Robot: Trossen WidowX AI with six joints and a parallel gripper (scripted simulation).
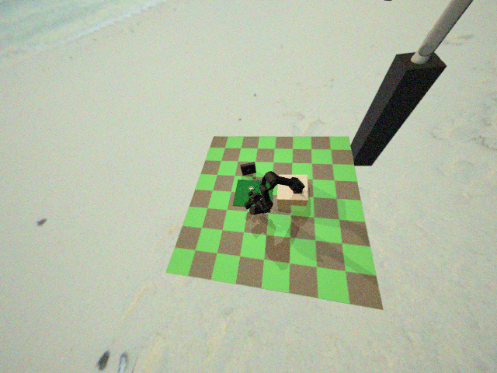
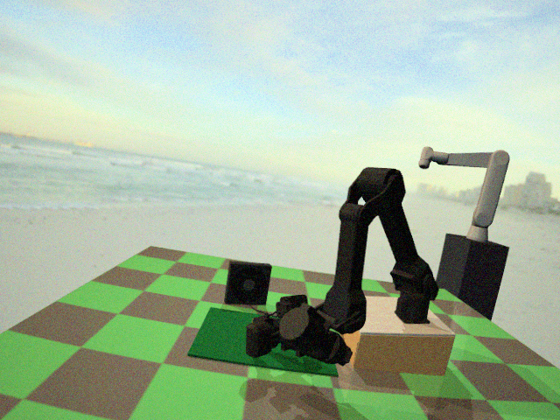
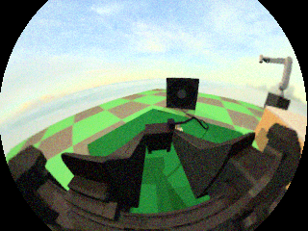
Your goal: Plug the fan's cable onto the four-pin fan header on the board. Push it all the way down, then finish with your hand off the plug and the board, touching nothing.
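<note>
Right now the dark green board is 20 mm behind my gripper tip, 30 mm to the right of it and 70 mm below it. Round my gripper tip: black fan (30 mm ahead, 220 mm to the right, 10 mm above); dark fan plug (10 mm below); four-pin fan header (70 mm to the right, 50 mm below).
</note>
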